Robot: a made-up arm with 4 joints. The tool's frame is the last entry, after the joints.
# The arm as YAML. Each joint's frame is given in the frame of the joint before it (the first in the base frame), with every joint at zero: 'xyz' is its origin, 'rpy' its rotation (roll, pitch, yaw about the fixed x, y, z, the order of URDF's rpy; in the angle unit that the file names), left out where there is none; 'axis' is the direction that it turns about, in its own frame. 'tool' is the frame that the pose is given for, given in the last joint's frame.
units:
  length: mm
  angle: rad
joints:
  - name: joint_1
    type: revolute
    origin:
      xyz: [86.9, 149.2, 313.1]
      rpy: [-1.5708, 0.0, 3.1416]
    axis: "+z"
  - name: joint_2
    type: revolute
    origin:
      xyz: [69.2, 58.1, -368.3]
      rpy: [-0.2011, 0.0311, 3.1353]
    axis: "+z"
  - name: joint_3
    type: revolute
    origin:
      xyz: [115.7, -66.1, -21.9]
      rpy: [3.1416, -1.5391, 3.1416]
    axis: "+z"
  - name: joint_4
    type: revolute
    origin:
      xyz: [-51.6, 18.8, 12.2]
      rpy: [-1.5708, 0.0, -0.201]
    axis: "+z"
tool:
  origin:
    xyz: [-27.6, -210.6, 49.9]
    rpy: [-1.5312, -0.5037, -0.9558]
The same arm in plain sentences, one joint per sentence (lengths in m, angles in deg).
The arm has four revolute joints in a row. What follows holds with every joint at zero, and every direction is one of the base frame's.
Joint 1 is mounted 0.0869 m along +x and 0.1492 m along +y and 0.3131 m along +z from the base frame's origin and turns about -y.
Joint 2 is mounted 0.0692 m along -x and 0.3683 m along +y and 0.0581 m along -z from joint 1 and turns about the direction (0.0317, -0.979386, 0.199497).
Joint 3 is mounted 0.1149 m along +x and 0.0119 m along +y and 0.0699 m along -z from joint 2 and turns about the direction (-1, -0.0001, -0.0001).
Joint 4 is mounted 0.0122 m along -x and 0.0543 m along +y and 0.0081 m along +z from joint 3 and turns about +z.
The tool frame, which is the frame that the pose is given for, is mounted 0.2106 m along -x and 0.0276 m along +y and 0.0499 m along +z from joint 4; its axes are the base frame's turned by roll -87.73, pitch -28.86 and yaw -144.76 deg (as in URDF: about the fixed x, then y, then z).

